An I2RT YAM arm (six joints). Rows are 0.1 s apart.
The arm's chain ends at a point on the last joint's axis. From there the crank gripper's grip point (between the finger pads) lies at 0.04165 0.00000 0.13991 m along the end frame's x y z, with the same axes.
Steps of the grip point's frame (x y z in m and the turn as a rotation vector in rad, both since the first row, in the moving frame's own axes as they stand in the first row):
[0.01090 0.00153 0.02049 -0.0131 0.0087 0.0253]
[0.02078 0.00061 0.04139 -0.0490 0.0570 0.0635]
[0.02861 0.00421 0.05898 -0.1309 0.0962 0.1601]
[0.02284 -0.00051 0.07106 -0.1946 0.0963 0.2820]
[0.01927 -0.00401 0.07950 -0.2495 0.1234 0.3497]
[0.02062 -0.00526 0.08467 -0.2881 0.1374 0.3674]
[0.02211 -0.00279 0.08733 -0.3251 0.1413 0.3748]
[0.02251 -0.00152 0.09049 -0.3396 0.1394 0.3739]
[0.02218 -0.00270 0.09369 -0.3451 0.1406 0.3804]
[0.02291 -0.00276 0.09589 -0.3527 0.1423 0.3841]
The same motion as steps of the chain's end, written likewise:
[0.00972 -0.00137 0.02088 -0.0131 0.0087 0.0253]
[0.01319 -0.00907 0.04422 -0.0490 0.0570 0.0635]
[0.01745 -0.02137 0.06522 -0.1309 0.0962 0.1601]
[0.01528 -0.04016 0.07938 -0.1946 0.0963 0.2820]
[0.01139 -0.05419 0.09159 -0.2495 0.1234 0.3497]
[0.01255 -0.06135 0.09932 -0.2881 0.1374 0.3674]
[0.01481 -0.06390 0.10404 -0.3251 0.1413 0.3748]
[0.01581 -0.06436 0.10783 -0.3396 0.1394 0.3739]
[0.01574 -0.06651 0.11143 -0.3451 0.1406 0.3804]
[0.01661 -0.06768 0.11416 -0.3527 0.1423 0.3841]

